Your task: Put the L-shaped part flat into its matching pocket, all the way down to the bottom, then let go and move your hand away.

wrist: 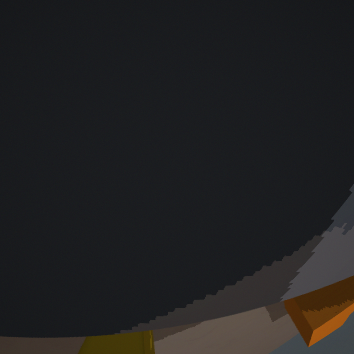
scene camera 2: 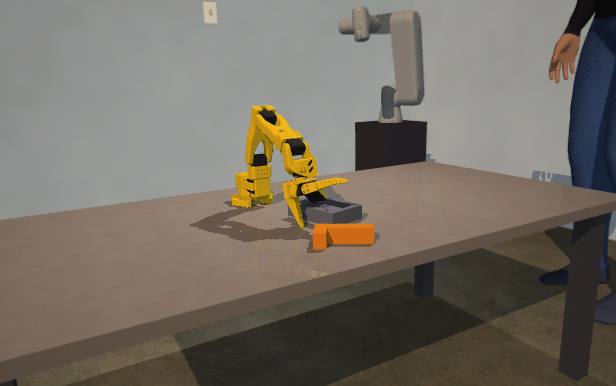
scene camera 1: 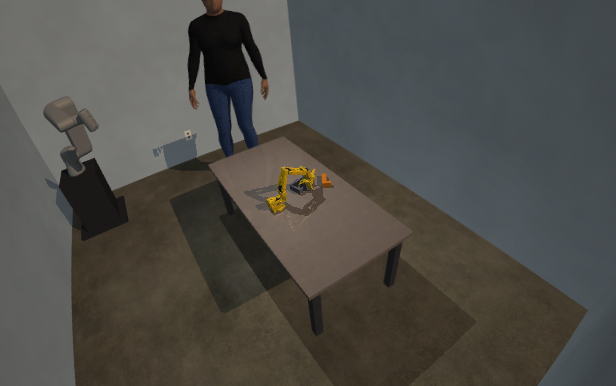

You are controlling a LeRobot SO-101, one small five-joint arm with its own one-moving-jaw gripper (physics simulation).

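Observation:
The orange L-shaped part (scene camera 1: 326, 183) (scene camera 2: 352, 234) (wrist: 326, 327) lies flat on the table, outside the pocket and beside the dark grey pocket block (scene camera 1: 298, 189) (scene camera 2: 345, 216). In scene camera 2 the part is in front of the block. My gripper (scene camera 1: 312, 180) (scene camera 2: 324, 203) is wide open and empty. Its fixed jaw points down, with the tip low near the part's left end; its moving jaw is swung out over the block. In the wrist view a dark surface fills most of the picture, and part of the yellow fixed jaw shows at the bottom. The arm partly hides the pocket.
The table (scene camera 1: 320, 250) (scene camera 2: 125, 280) carries my yellow arm's base (scene camera 1: 276, 204) (scene camera 2: 255, 192), left of the block in scene camera 2. A grey robot arm (scene camera 1: 75, 135) (scene camera 2: 407, 60) stands on a black pedestal off the table. A person (scene camera 1: 225, 55) (scene camera 2: 592, 110) stands beyond the table.

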